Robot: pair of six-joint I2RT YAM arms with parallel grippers.
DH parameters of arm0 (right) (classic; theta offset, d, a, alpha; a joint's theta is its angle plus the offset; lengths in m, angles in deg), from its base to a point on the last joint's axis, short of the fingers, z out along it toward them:
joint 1: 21.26 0.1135 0.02 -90
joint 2: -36.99 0 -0.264 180
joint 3: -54.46 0 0.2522 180
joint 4: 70.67 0 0.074 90
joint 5: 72.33 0 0 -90
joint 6: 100.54 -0.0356 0 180
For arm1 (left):
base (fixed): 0 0 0 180
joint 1: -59.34 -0.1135 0.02 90
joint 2: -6.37 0 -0.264 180
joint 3: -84.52 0 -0.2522 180
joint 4: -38.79 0 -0.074 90
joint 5: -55.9 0 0 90
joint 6: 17.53 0.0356 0 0
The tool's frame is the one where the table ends.
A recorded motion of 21 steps. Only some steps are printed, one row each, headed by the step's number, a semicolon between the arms.
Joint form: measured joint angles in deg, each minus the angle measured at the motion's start. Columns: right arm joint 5, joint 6, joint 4, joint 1, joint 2, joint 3; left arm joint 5, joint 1, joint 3, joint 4, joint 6, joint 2.
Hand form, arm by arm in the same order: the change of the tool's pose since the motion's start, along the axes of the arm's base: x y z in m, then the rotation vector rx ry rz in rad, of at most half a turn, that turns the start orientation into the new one. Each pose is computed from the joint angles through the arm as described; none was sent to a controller.
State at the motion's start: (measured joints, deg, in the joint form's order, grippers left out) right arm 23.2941 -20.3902 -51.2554 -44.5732 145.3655 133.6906; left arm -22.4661 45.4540 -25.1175 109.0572 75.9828 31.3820
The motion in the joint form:
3: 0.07 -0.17 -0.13 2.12 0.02 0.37; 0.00 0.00 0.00 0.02 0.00 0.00
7: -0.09 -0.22 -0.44 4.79 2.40 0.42; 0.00 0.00 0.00 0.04 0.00 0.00
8: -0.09 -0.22 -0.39 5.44 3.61 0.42; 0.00 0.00 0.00 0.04 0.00 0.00
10: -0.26 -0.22 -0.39 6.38 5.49 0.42; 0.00 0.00 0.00 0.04 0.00 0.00
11: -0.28 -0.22 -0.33 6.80 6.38 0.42; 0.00 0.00 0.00 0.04 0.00 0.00
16: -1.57 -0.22 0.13 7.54 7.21 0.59; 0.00 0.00 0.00 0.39 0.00 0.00
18: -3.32 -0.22 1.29 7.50 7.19 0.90; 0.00 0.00 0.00 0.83 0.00 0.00
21: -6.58 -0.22 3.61 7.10 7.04 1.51; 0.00 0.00 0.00 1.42 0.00 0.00
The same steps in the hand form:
3: 0.0069 0.0131 0.0019 -0.0004 -0.0086 0.0356; 0.0000 0.0000 0.0000 -0.0001 0.0003 0.0000
7: 0.0151 0.0297 -0.0132 0.0109 0.0250 0.0797; 0.0000 0.0000 -0.0001 -0.0002 0.0007 0.0000
8: 0.0170 0.0339 -0.0212 0.0185 0.0457 0.0910; 0.0000 0.0000 -0.0001 -0.0002 0.0007 0.0000
10: 0.0195 0.0399 -0.0337 0.0272 0.0775 0.1055; 0.0000 0.0000 -0.0001 -0.0002 0.0007 0.0000
11: 0.0203 0.0427 -0.0397 0.0323 0.0933 0.1125; 0.0000 0.0000 -0.0001 -0.0002 0.0007 0.0000
16: 0.0216 0.0469 -0.0450 0.0214 0.1178 0.1115; -0.0003 -0.0001 -0.0007 -0.0016 0.0066 0.0000
18: 0.0207 0.0457 -0.0447 0.0033 0.1395 0.0922; -0.0007 -0.0002 -0.0014 -0.0035 0.0141 0.0000
21: 0.0183 0.0414 -0.0433 -0.0304 0.1804 0.0515; -0.0011 -0.0003 -0.0024 -0.0059 0.0241 0.0000

